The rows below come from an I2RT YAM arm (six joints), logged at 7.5 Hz.
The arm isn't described. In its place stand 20 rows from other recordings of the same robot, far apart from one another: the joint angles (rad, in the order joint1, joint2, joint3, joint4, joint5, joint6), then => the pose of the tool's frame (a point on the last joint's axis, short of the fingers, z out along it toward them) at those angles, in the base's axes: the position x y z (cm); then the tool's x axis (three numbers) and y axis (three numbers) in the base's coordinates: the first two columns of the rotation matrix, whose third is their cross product.
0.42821 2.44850 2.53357 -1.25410 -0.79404 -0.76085 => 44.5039 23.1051 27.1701 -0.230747 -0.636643 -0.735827 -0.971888 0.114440 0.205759
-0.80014 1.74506 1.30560 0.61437 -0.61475 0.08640 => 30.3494 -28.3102 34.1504 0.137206 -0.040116 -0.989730 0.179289 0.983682 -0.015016
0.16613 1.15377 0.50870 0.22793 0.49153 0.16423 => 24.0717 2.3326 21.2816 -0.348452 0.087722 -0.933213 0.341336 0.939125 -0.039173
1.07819 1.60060 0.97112 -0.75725 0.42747 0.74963 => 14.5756 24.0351 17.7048 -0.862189 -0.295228 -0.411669 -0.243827 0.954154 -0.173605
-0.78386 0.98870 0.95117 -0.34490 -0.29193 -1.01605 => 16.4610 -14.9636 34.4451 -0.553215 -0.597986 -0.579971 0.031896 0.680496 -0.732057
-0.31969 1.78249 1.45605 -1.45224 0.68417 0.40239 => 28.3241 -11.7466 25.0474 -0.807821 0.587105 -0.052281 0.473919 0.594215 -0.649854
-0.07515 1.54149 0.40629 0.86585 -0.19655 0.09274 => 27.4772 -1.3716 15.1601 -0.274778 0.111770 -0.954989 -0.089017 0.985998 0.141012
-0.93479 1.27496 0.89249 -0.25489 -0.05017 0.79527 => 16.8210 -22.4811 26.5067 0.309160 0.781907 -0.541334 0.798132 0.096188 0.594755
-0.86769 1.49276 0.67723 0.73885 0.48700 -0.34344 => 19.1742 -25.1980 23.1367 -0.375236 -0.017533 -0.926764 0.902184 0.222571 -0.369494
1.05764 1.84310 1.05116 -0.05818 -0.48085 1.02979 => 16.9984 33.5193 15.6236 -0.980509 -0.191945 -0.041946 -0.158770 0.648318 0.744631
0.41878 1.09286 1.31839 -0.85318 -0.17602 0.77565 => 19.1343 9.1993 39.7148 -0.754034 0.418939 -0.505889 -0.002651 0.768243 0.640153
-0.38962 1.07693 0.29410 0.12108 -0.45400 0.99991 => 18.5833 -5.9427 15.0563 -0.289253 0.936222 -0.199553 0.489811 0.323862 0.809443
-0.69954 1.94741 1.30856 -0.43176 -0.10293 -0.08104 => 30.9958 -25.6050 16.5072 -0.717994 0.498954 -0.485314 0.546425 0.835951 0.051042
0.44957 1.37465 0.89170 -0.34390 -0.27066 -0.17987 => 25.4106 13.3181 23.2111 -0.547907 -0.455787 -0.701467 -0.690996 0.719223 0.072404
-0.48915 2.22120 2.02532 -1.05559 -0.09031 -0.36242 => 41.3045 -21.6225 23.0850 -0.940715 0.100739 -0.323893 0.117053 0.992634 -0.031233
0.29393 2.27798 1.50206 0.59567 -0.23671 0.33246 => 49.0747 15.7271 16.5958 -0.326175 0.232752 -0.916207 -0.418935 0.833247 0.360821
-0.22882 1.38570 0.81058 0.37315 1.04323 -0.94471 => 28.4899 -9.7935 27.1636 -0.875057 -0.215062 -0.433617 0.391685 0.211672 -0.895420
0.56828 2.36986 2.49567 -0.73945 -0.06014 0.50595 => 44.9167 28.9352 32.4801 -0.704958 0.123828 -0.698356 -0.270917 0.862964 0.426494
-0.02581 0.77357 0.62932 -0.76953 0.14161 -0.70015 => 14.8750 -0.8866 23.5614 -0.677323 -0.620610 -0.395066 -0.424586 0.768304 -0.478995
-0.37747 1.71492 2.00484 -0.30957 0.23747 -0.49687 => 35.3989 -14.9359 50.0165 -0.291036 -0.382995 -0.876706 0.498405 0.721505 -0.480648
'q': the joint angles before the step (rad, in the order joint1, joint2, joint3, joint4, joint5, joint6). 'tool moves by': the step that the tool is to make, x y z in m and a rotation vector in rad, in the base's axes. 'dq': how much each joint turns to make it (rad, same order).
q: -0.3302 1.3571 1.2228 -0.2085 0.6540 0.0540
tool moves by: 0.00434 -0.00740 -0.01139 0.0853 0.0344 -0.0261
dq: -0.0194 0.0412 0.0298 -0.0991 -0.0206 0.0827
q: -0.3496 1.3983 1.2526 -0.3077 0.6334 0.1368
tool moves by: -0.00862 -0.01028 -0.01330 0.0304 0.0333 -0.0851
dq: -0.0370 -0.0004 -0.0294 -0.0412 0.0348 0.0465
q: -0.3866 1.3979 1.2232 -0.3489 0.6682 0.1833
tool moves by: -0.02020 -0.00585 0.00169 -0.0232 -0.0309 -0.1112
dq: -0.0374 -0.0561 -0.0454 0.0027 0.0687 0.0374
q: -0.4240 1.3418 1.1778 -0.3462 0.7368 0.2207
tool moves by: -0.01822 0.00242 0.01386 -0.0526 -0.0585 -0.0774
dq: -0.0126 -0.0690 -0.0214 0.0188 0.0683 0.0125
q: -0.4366 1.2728 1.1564 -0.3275 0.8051 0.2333
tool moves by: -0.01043 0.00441 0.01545 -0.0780 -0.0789 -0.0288
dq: 0.0023 -0.0557 -0.0240 0.0980 0.0427 -0.0343
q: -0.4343 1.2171 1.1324 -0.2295 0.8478 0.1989
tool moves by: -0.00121 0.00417 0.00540 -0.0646 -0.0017 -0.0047
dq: 0.0152 -0.0195 -0.0244 0.0928 0.0347 -0.0781
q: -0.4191 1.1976 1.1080 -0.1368 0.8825 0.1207
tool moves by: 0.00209 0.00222 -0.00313 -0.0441 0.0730 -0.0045
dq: 0.0134 0.0001 -0.0252 0.0570 0.0321 -0.1034
